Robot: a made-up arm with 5 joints.
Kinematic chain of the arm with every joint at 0, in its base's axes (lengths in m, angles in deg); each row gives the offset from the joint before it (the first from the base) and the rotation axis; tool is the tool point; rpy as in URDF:
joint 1: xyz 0 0 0.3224 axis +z
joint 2: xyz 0 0 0 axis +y
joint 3: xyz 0.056 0 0.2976 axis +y
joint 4: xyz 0.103 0 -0.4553 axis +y
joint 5: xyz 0.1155 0 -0.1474 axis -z
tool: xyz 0 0 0 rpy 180 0 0
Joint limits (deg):
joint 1: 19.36..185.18
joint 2: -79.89..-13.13
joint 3: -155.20..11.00
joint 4: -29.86..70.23
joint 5: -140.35..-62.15
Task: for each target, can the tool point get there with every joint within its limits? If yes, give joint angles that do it. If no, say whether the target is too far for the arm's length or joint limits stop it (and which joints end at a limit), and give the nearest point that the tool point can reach.
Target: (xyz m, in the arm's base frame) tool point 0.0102 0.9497 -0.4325
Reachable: no: too far | nearest point 0.0046 0.4273 0.1413 | short by 0.776 m
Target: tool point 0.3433 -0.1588 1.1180
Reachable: yes | joints 155.18 -65.01 -105.20 -6.94 -96.33
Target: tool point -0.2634 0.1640 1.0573
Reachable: yes | joints 148.10 -31.77 -80.67 -17.81 -68.55
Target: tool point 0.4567 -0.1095 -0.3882
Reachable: no: joint limits stop it (at a limit: joint 1, joint 2) | nearest point 0.2180 0.0766 0.0181 | short by 0.507 m
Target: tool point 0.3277 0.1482 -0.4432
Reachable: no: joint limits stop it (at a limit: joint 2) | nearest point 0.1844 0.0834 0.0074 | short by 0.477 m
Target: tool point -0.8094 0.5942 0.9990
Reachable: no: too far | nearest point -0.4843 0.3555 0.8507 | short by 0.430 m
